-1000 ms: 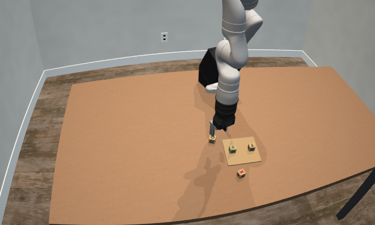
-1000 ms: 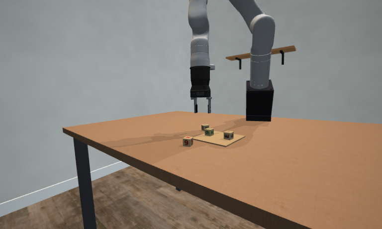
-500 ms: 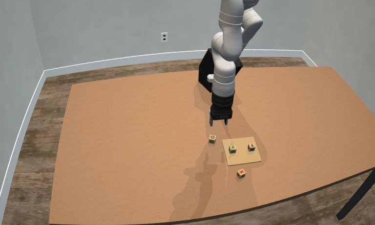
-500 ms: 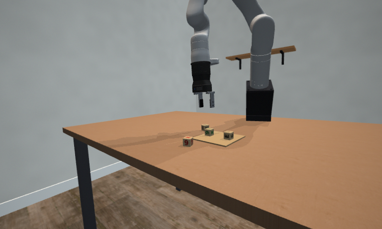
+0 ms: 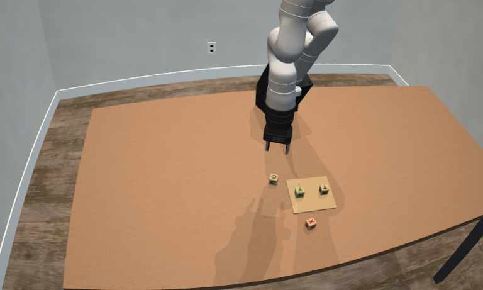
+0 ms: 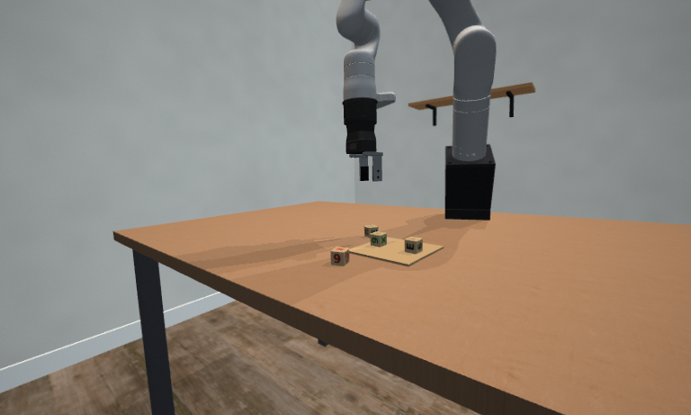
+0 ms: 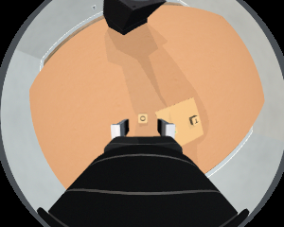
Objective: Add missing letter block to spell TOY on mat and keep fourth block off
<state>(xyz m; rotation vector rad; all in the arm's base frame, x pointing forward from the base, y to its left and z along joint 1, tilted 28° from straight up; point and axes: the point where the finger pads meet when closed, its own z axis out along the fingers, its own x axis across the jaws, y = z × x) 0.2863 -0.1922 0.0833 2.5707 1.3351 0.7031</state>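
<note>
The O block is 140 mm below my hand. The rest, counted from my hand: tan mat: 90 mm ahead, 90 mm to the left, 150 mm below.
</note>
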